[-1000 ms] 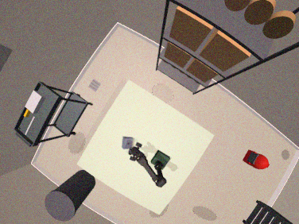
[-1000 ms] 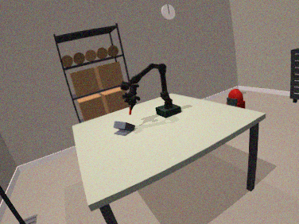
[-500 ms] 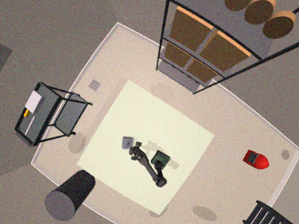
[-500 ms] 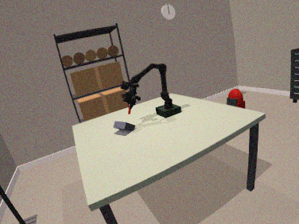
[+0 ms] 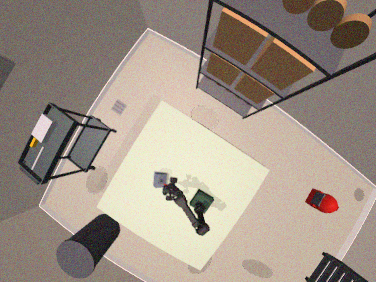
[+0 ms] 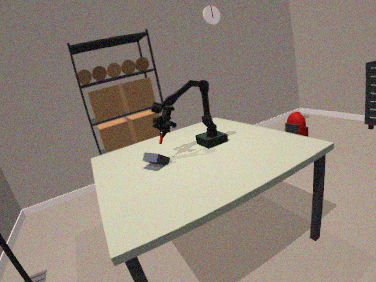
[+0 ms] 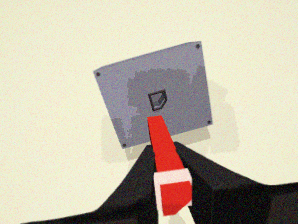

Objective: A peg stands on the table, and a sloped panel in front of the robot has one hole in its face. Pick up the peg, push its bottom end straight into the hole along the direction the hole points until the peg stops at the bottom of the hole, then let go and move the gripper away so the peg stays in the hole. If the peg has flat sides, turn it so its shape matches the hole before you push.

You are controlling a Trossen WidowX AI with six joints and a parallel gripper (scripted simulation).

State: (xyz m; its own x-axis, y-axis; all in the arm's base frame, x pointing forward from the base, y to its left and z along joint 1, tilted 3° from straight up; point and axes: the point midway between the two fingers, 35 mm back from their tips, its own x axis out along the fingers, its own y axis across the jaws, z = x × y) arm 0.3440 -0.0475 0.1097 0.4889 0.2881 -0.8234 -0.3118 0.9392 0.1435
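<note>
Now: the grey sloped panel 120 mm below my gripper tip, 80 mm ahead of it and 30 mm to the left of it. Round my gripper tip: red peg: 20 mm above, 10 mm behind.
</note>
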